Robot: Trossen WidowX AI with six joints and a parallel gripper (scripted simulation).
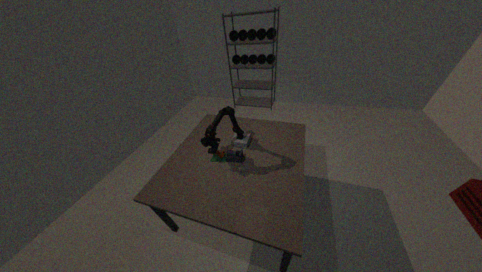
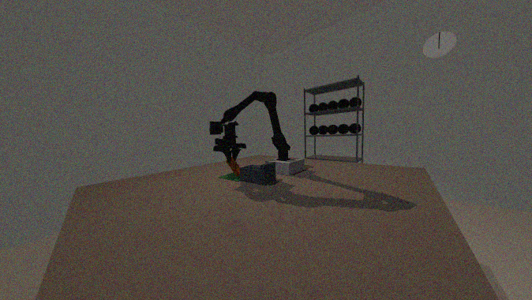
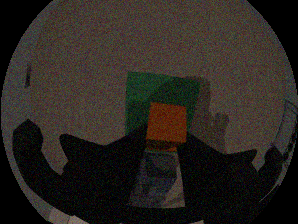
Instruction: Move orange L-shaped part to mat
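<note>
Now: the orange part 2 cm behind my gripper tip, 3 cm to the left of it and 3 cm below it. Round my gripper tip: green mat (2 cm to the left, 9 cm below).
</note>
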